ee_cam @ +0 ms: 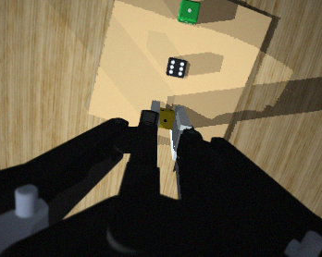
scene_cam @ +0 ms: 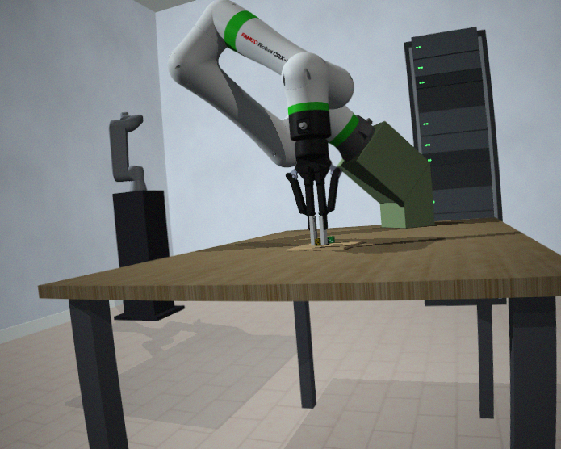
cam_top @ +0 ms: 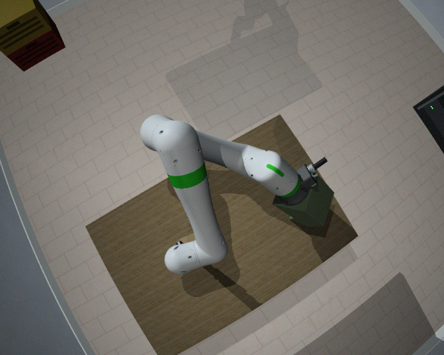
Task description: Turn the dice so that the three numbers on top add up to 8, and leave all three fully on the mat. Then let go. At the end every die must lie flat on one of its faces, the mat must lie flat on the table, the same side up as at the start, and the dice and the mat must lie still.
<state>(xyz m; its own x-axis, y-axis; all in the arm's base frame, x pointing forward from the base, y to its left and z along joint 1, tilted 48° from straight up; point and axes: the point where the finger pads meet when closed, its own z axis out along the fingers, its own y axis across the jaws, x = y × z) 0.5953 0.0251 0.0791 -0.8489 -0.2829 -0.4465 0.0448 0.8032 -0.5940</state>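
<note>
My gripper is now 30 mm above the yellow die. Round my hand: tan mat 50 mm behind, 40 mm below; black die 50 mm behind, 30 mm below; green die 100 mm behind, 10 mm to the left, 30 mm below.
</note>
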